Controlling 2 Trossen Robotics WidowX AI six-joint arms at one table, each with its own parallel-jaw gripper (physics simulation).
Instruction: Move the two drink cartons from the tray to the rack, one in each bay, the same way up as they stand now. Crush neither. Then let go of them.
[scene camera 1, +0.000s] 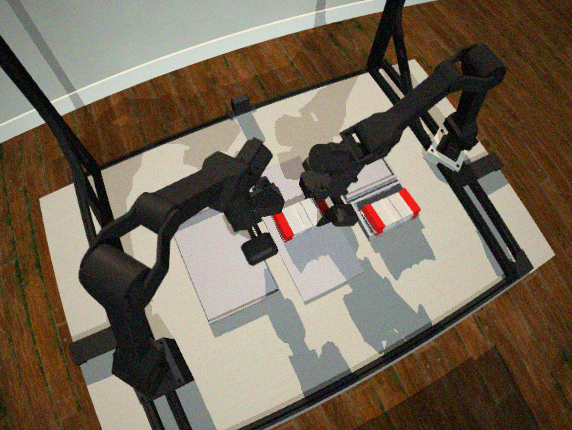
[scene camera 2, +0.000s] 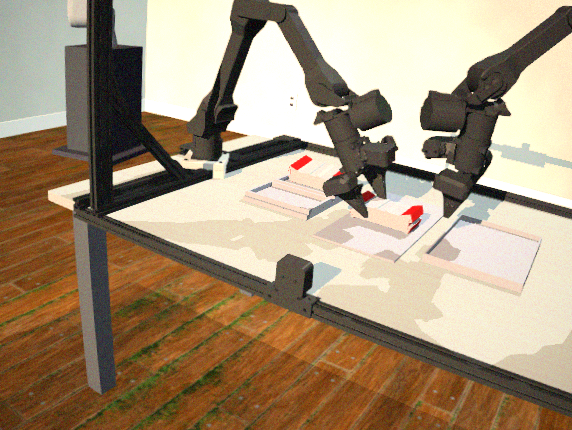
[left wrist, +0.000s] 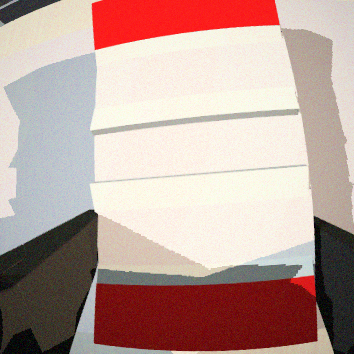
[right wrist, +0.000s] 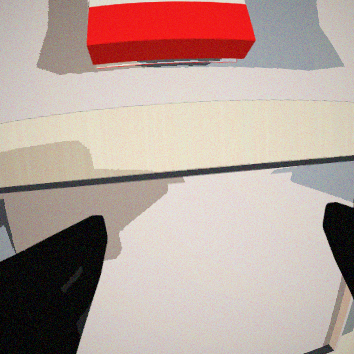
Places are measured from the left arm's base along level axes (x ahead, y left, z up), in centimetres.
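Where they show: left gripper, fingertip midpoint: (scene camera 1: 312, 213) (scene camera 2: 375, 209) (left wrist: 203, 225); right gripper, fingertip midpoint: (scene camera 1: 254, 236) (scene camera 2: 452, 208) (right wrist: 218, 222); left arm's base, origin of the base link: (scene camera 1: 449, 148) (scene camera 2: 206, 156); right arm's base, origin of the base link: (scene camera 1: 151, 370).
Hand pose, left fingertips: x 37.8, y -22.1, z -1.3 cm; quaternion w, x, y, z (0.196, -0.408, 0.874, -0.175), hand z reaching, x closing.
Each offset is from my left fingertips to the top centre of the thing. "spot": to the spot under its first point. Level surfaces: height alone.
One white drink carton with red ends {dx +2.1, dy -1.3, dz +2.3 cm} (scene camera 1: 297, 217) (scene camera 2: 388, 213) (left wrist: 200, 147) lies flat on a pale flat mat {dz -1.9 cm} (scene camera 1: 327, 273) (scene camera 2: 365, 239) at mid table. My left gripper (scene camera 1: 327, 211) (scene camera 2: 371, 204) (left wrist: 203, 225) is down over it, and both fingers touch its long sides near one red end. The second carton {dx -10.7, dy +15.9, dz +4.0 cm} (scene camera 1: 391, 212) (scene camera 2: 310, 171) lies flat on a low ridged stand (scene camera 1: 374, 175) (scene camera 2: 284, 198). My right gripper (scene camera 1: 259, 244) (scene camera 2: 448, 211) (right wrist: 218, 222) is open and empty. It hangs over a rimmed tray {dx +20.3, dy -11.6, dz -0.7 cm} (scene camera 1: 220, 273) (scene camera 2: 472, 247) (right wrist: 228, 281) beside the mat. The first carton's red end also shows in the right wrist view (right wrist: 168, 31).
A black frame runs round the table edge, with a small black block {spot: dx -15.5, dy -31.9, dz +2.7 cm} (scene camera 1: 240, 103) (scene camera 2: 294, 275) clamped on it. Black corner posts (scene camera 2: 98, 107) stand at the table's corners. The arm bases sit at opposite ends of the table.
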